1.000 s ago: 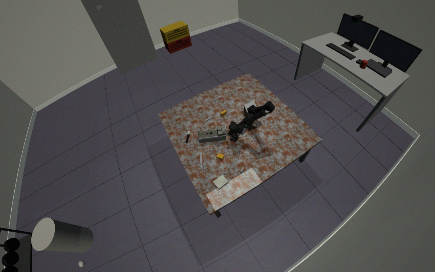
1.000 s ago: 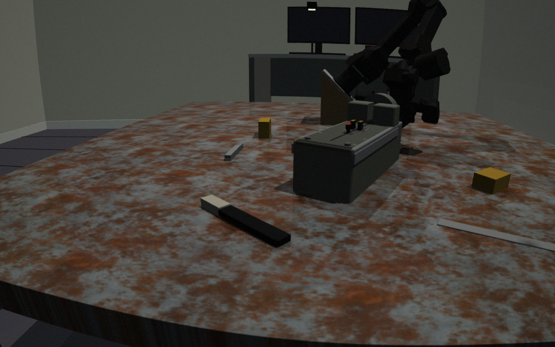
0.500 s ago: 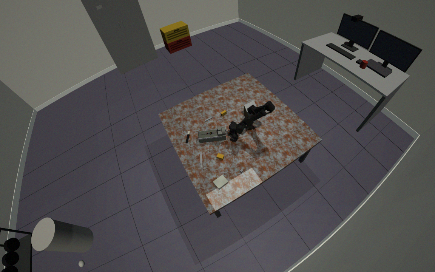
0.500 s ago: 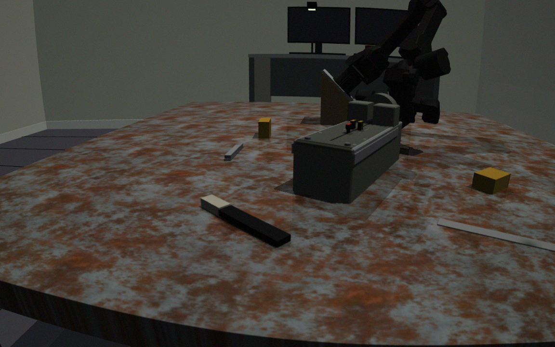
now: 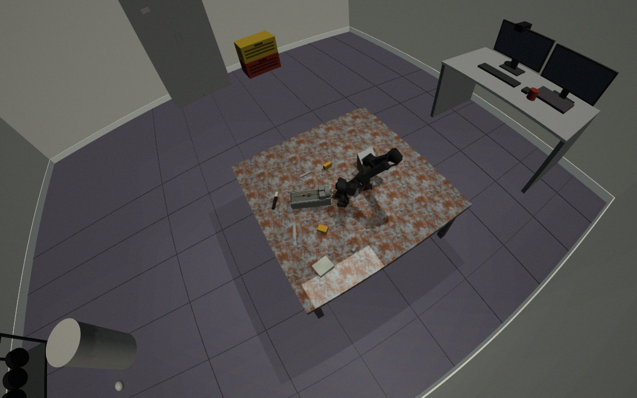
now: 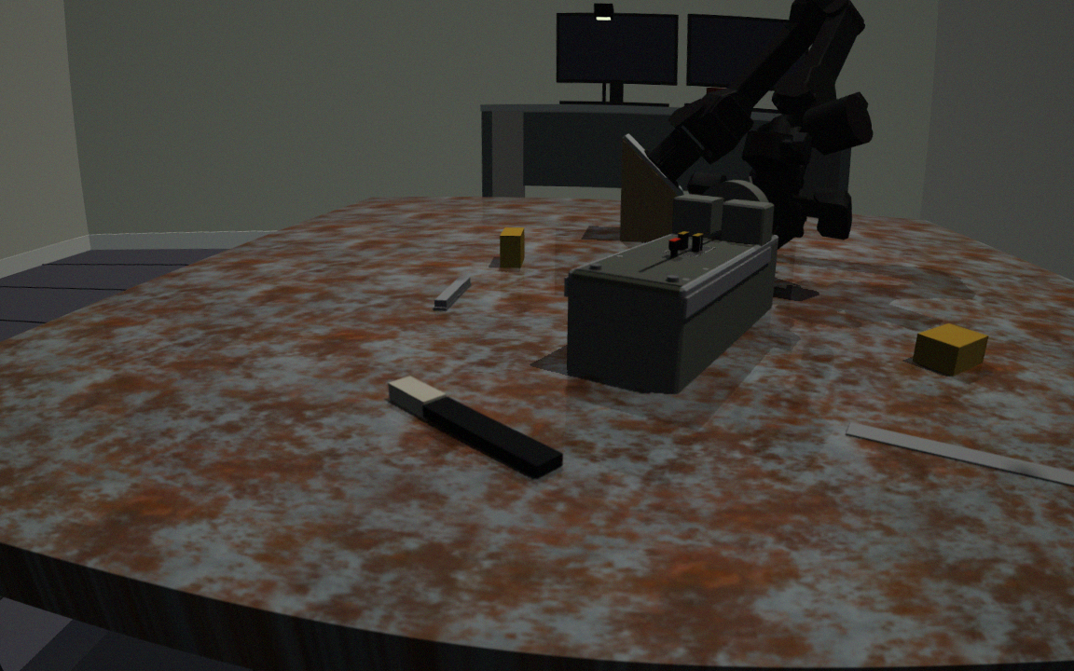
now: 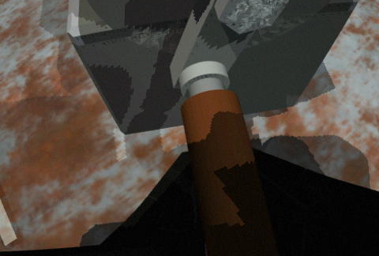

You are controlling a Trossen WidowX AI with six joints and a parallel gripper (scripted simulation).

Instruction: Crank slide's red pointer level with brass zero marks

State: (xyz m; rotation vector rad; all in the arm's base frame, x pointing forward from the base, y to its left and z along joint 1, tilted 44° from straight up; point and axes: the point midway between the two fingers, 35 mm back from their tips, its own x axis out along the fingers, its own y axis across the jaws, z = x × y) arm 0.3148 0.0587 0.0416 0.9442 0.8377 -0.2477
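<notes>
Right now the brown crank handle is 10 mm behind my gripper tip, 10 mm to the left of it and 30 mm above it. The rest, counted from my gripper tip: red pointer 170 mm ahead, 110 mm to the right, 50 mm above; then small grey bar 30 mm ahead, 310 mm to the right, 30 mm below; then grey strip 360 mm ahead, 50 mm to the left, 30 mm below.
</notes>
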